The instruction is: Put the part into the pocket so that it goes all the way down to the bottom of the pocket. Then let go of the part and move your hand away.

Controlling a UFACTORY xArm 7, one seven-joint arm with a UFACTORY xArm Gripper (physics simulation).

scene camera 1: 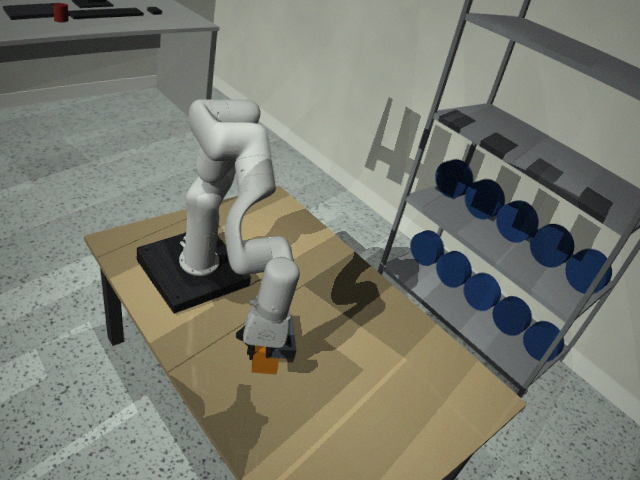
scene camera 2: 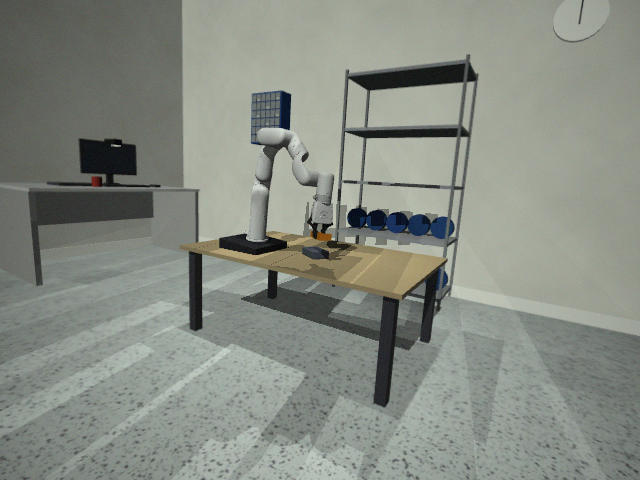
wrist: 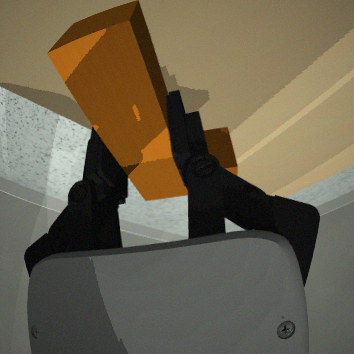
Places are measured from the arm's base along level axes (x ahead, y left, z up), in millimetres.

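Pixels of known places: gripper, fingertip midpoint: (scene camera 1: pixel 258 356) (scene camera 2: pixel 318 237) (wrist: pixel 144 118); arm's base, origin of the base link: (scene camera 1: pixel 199 261) (scene camera 2: pixel 257 239).
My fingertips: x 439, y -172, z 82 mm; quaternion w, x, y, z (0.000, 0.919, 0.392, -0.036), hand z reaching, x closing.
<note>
Ahead of a thing's pixels: the offset from my fingertips to its top centre. Level surfaces: height alone.
The orange part {dy +16, dx +6, dz +25 mm} (scene camera 1: pixel 264 363) (scene camera 2: pixel 324 237) (wrist: pixel 115 90) is a long block with a shorter piece sticking out at one side near its lower end in the wrist view. My gripper (scene camera 1: pixel 259 352) (scene camera 2: pixel 320 233) (wrist: pixel 144 118) is shut on it and holds it above the table, and it looks slanted between the fingers in the wrist view. The dark blue-grey pocket block {dy +170, dx -79, dz -93 mm} (scene camera 1: pixel 287 352) (scene camera 2: pixel 314 252) stands on the table; in scene camera 1 it is partly hidden behind the gripper and the part. The inside of the pocket is not visible. The pocket does not show in the wrist view.
The wooden table {dz -130 mm} (scene camera 1: pixel 330 434) (scene camera 2: pixel 361 273) carries the arm's black base plate (scene camera 1: pixel 175 294) (scene camera 2: pixel 237 245). A metal shelf rack (scene camera 1: pixel 444 85) (scene camera 2: pixel 342 155) with blue discs stands behind the table. A desk (scene camera 1: pixel 180 67) (scene camera 2: pixel 15 206) stands farther off.
</note>
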